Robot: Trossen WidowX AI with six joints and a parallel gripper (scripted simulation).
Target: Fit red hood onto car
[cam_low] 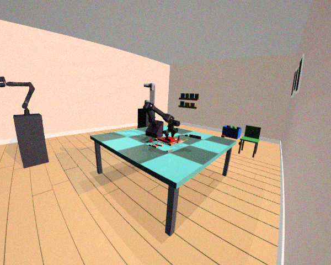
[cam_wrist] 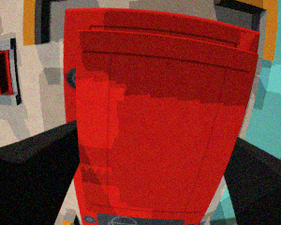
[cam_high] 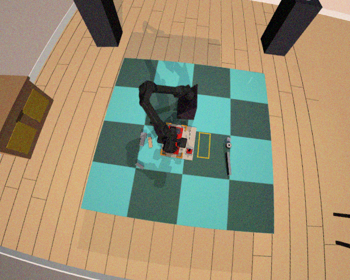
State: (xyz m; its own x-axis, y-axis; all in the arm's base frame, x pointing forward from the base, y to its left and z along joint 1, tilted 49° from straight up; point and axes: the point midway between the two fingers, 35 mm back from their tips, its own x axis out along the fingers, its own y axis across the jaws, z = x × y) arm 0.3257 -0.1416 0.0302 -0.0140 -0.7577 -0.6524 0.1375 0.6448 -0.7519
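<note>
The red hood is 10 mm above my gripper tip. Round my gripper tip: grey bar: 110 mm ahead, 400 mm to the left, 20 mm below; then jig: 30 mm behind, 30 mm to the left, 20 mm below; then wheel: 20 mm behind, 410 mm to the left, 30 mm below.
</note>
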